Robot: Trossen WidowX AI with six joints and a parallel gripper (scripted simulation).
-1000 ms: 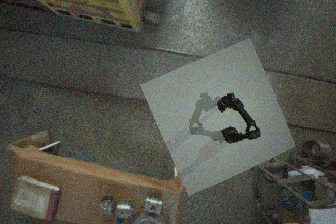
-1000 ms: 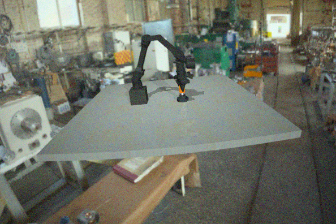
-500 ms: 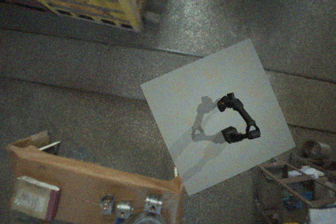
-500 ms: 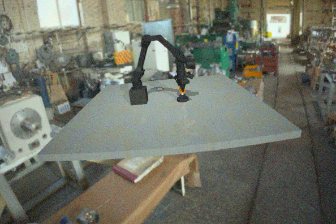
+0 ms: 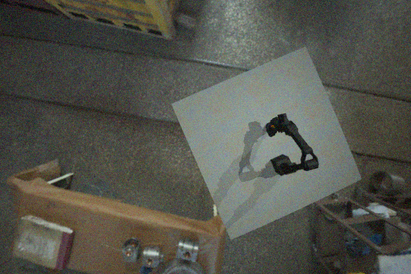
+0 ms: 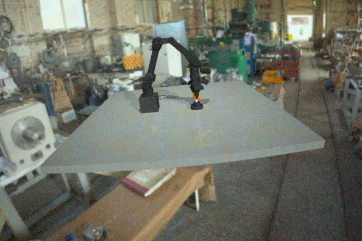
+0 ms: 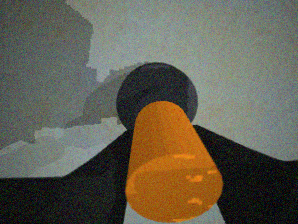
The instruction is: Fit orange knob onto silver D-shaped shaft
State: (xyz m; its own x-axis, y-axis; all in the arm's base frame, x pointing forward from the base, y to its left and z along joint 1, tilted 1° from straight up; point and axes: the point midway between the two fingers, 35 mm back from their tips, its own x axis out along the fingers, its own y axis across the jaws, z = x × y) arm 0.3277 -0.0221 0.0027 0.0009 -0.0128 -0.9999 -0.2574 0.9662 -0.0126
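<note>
My gripper tip is now 3 cm below the orange knob. Also, from my gripper tip: round pedestal 4 cm below.
</note>
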